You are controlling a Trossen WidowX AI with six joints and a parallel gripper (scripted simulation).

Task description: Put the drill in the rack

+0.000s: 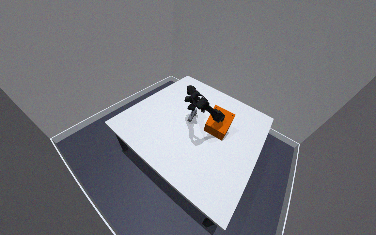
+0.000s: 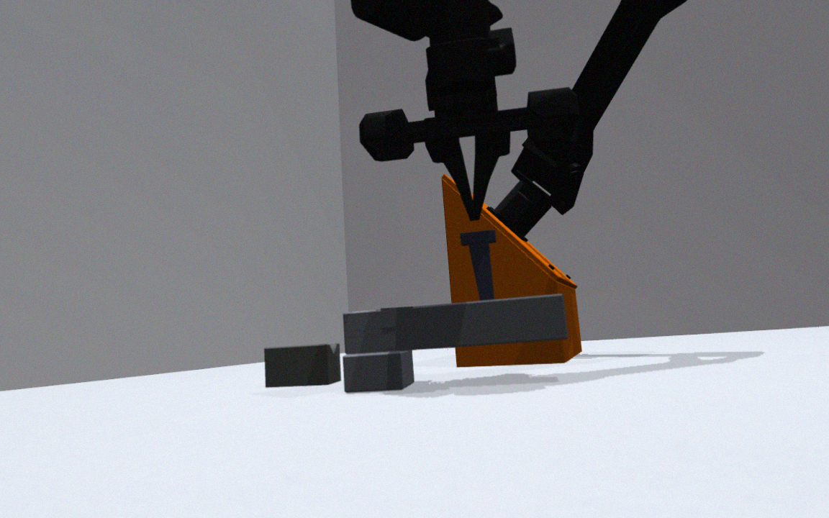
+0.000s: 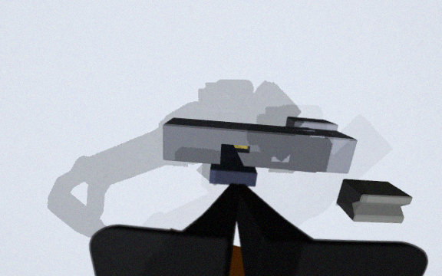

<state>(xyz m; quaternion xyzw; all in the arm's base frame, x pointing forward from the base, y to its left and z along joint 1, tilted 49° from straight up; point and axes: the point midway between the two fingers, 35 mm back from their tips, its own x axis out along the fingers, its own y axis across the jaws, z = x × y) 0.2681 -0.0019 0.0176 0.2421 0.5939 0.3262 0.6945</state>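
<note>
The dark t-shaped key lies 4 cm below my gripper tip. Also, from my gripper tip: grey housing 1 cm ahead, 3 cm to the right, 10 cm below; then dark v-notched rack 4 cm behind, 21 cm to the right, 12 cm below; then drill 1 cm ahead, 5 cm to the right, 9 cm below.
</note>
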